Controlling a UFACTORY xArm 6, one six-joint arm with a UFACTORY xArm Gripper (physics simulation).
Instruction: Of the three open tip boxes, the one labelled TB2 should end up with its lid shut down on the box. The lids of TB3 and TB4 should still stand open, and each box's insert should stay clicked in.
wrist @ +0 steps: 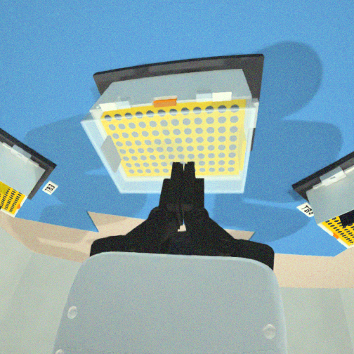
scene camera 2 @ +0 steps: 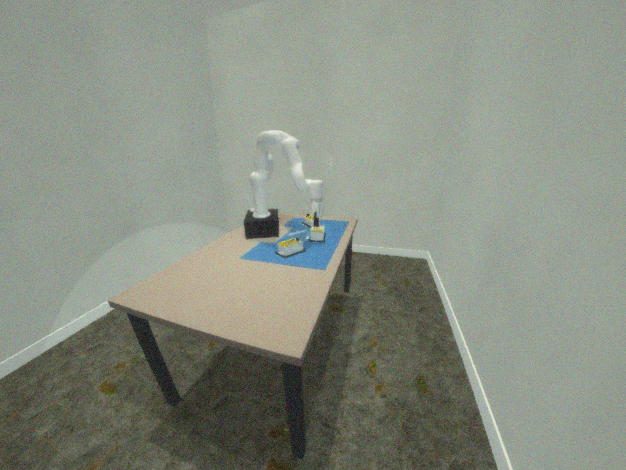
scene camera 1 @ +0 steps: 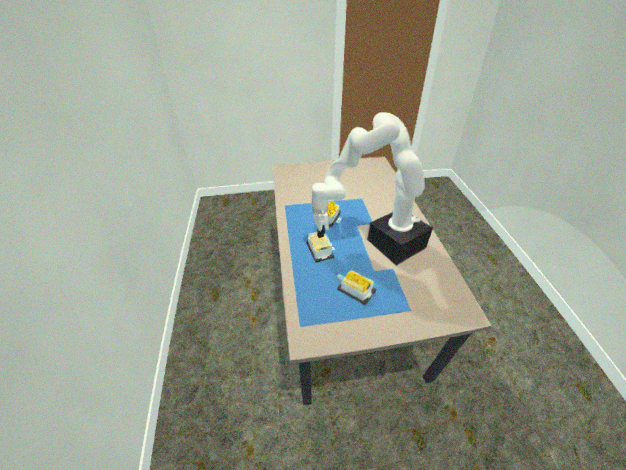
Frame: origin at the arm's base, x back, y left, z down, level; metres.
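Seen in the pictures: gripper, fingertip midpoint: [scene camera 2: 316, 226] [scene camera 1: 320, 236]; arm's base at its link origin: [scene camera 2: 261, 215] [scene camera 1: 400, 224].
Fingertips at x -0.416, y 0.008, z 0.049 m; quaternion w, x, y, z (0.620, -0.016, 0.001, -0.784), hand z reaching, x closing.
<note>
Offsets run from my fingertips to a thing's middle. "*": to the spot under its first point. Level surfaces: height alone.
The middle box @(dz +0.045, dx +0.006, dy +0.010 m) [scene camera 1: 320, 247] [scene camera 2: 317, 236] [wrist: 175, 82], with no readable label, has its translucent lid [wrist: 112, 155] over its yellow insert; whether it is fully seated I cannot tell. My gripper [scene camera 1: 321, 233] [scene camera 2: 316, 225] [wrist: 185, 174] is shut and empty, its fingertips at the lid's base-side part; contact is unclear. TB3 [scene camera 1: 356, 286] [scene camera 2: 290, 247] [wrist: 20, 167] and the box @(dz +0.051, dx +0.152, dy +0.277 m) [scene camera 1: 331, 211] [scene camera 2: 309, 219] [wrist: 332, 197] whose label is partly legible as TB4 show bright, uncovered yellow inserts. A pale flap @(* dz -0.055, dx -0.007, dy -0.294 m) [scene camera 2: 298, 233] stands by TB3. An orange tab [wrist: 165, 103] shows on the middle box.
The boxes are on a blue mat @(dz +0.084 m) [scene camera 1: 318, 303] [scene camera 2: 318, 260] [wrist: 175, 25] on a wooden table @(dz +0.087 m) [scene camera 1: 374, 341] [scene camera 2: 217, 303]. The black robot base [scene camera 1: 399, 240] [scene camera 2: 261, 225] stands beside the mat. TB3 and TB4 lie on either side of the middle box.
</note>
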